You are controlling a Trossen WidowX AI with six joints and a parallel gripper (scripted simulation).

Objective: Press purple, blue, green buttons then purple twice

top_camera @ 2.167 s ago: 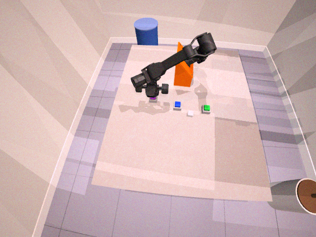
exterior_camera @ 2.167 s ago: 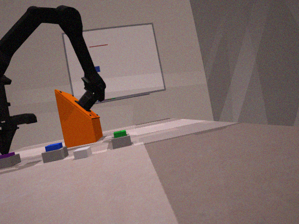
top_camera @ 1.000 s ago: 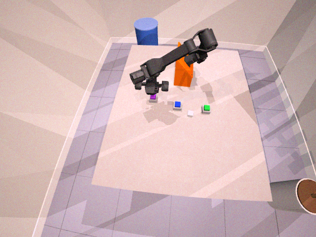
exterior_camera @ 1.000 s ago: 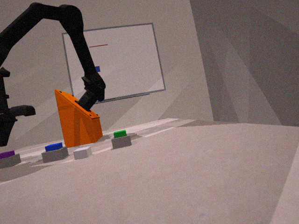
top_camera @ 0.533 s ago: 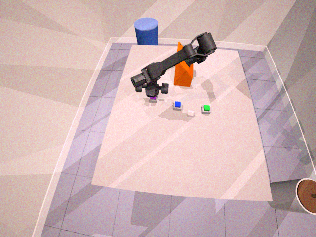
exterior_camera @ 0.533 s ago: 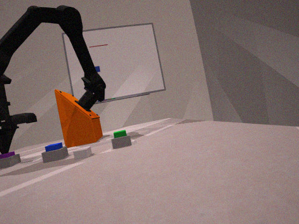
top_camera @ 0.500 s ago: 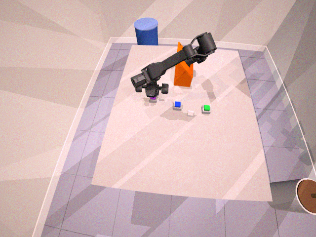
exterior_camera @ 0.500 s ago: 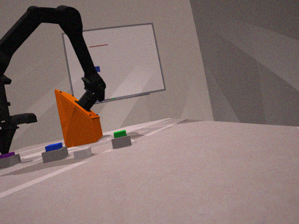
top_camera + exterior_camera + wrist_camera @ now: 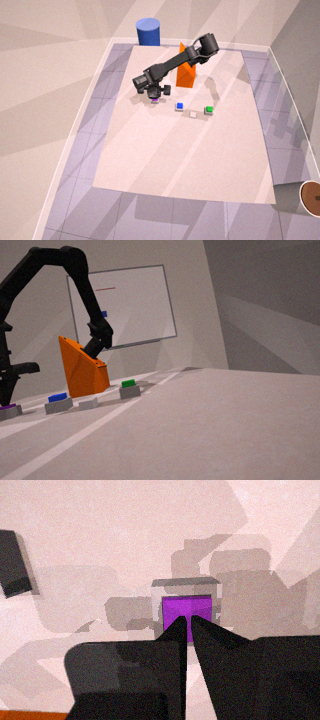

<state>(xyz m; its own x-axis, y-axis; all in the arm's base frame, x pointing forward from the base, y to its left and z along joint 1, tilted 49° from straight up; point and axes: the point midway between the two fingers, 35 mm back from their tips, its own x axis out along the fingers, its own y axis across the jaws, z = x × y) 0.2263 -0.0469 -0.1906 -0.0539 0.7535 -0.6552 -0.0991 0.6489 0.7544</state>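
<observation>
The purple button is 1 cm below my gripper tip. The rest, counted from my gripper tip: blue button 3 cm ahead, 16 cm to the left; then green button 2 cm ahead, 33 cm to the left; then small white block 7 cm ahead, 24 cm to the left, 2 cm below.
</observation>
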